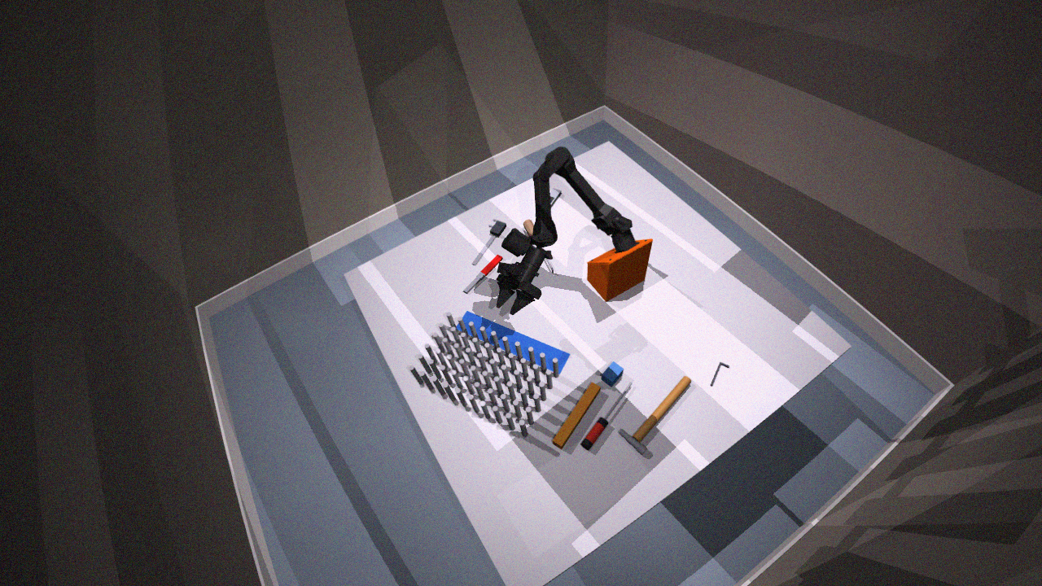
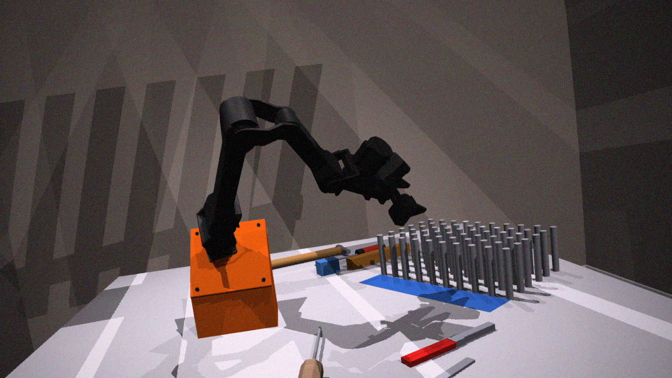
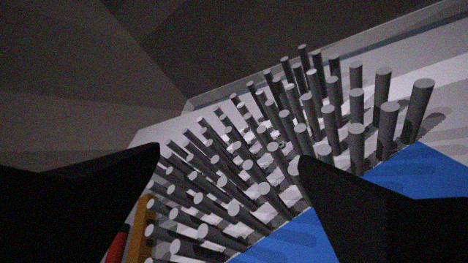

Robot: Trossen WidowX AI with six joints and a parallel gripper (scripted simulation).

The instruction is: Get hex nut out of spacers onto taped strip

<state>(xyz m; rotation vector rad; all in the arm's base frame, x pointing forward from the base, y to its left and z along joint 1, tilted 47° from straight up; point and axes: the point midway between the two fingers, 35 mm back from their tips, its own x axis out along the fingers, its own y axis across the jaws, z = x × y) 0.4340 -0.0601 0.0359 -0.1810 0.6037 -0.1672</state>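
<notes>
My gripper tip is now 220 mm above the blue taped strip, 20 mm to the left of it and 10 mm past it. From my gripper tip the other things lie so: hex nut (220 mm below, 160 mm ahead); orange bar (320 mm to the left, 210 mm below); blue block (300 mm to the left, 200 mm below, 170 mm behind).
</notes>
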